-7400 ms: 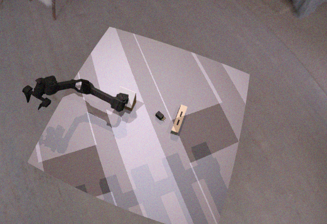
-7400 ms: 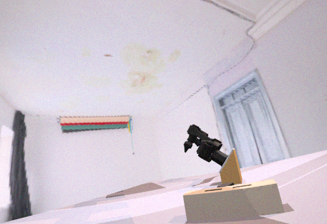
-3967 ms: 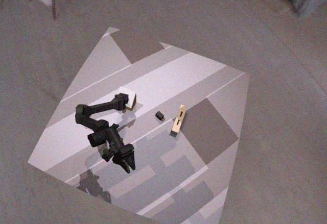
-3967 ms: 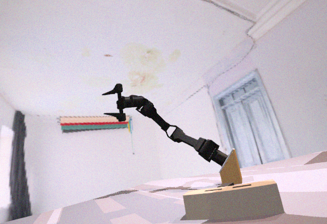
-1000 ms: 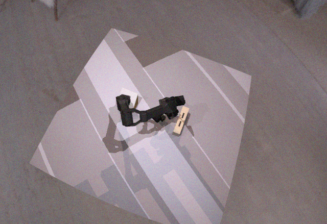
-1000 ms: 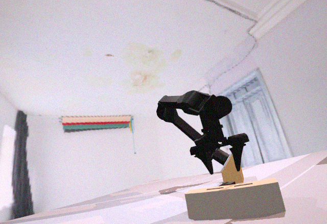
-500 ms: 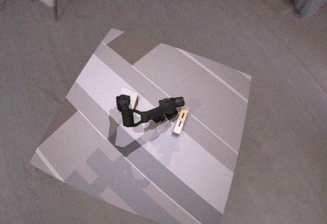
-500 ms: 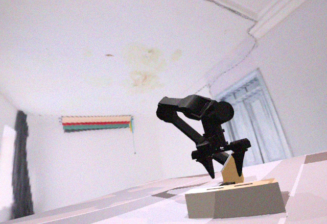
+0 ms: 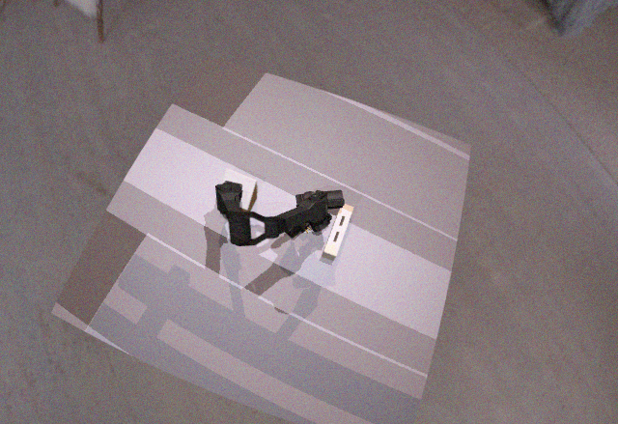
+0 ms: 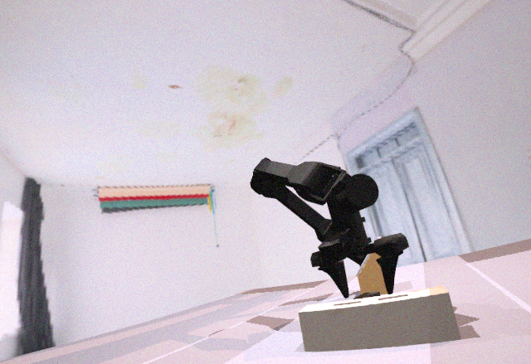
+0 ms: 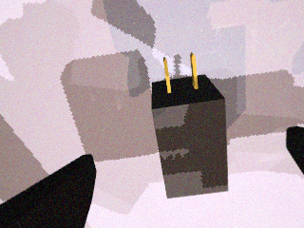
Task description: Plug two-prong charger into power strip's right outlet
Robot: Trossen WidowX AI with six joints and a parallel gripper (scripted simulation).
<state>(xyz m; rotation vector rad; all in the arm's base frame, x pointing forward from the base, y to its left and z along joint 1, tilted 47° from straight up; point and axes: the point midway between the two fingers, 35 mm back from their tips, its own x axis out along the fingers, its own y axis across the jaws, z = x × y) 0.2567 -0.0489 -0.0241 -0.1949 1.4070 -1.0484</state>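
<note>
My gripper tip is now 2 cm above the black two-prong charger, 1 cm to the left of it and 1 cm short of it.
</note>
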